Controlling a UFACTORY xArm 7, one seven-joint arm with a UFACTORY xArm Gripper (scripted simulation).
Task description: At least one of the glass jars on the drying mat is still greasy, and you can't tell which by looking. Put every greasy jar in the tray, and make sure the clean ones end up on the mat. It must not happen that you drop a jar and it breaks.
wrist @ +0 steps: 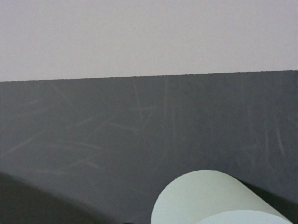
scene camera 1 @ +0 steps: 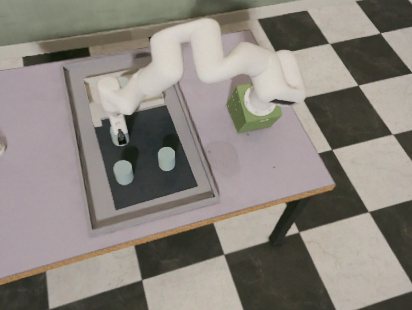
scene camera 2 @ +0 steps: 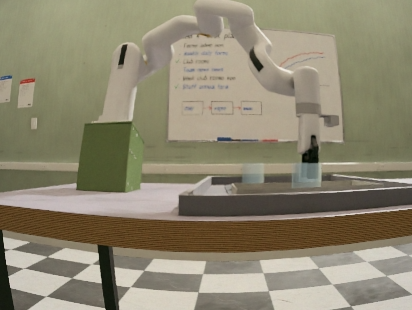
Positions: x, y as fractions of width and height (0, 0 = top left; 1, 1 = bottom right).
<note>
In view: the gripper (scene camera 2: 0.75, 0.58), a jar (scene camera 2: 0.74, 0.57), a beige tray (scene camera 2: 0.70, 0.60) and a dark drying mat (scene camera 1: 0.36, 0.42).
The dark drying mat is seen too in the wrist view (wrist: 0.39, 0.64). The wrist view does not show the beige tray: it is out of frame.
</note>
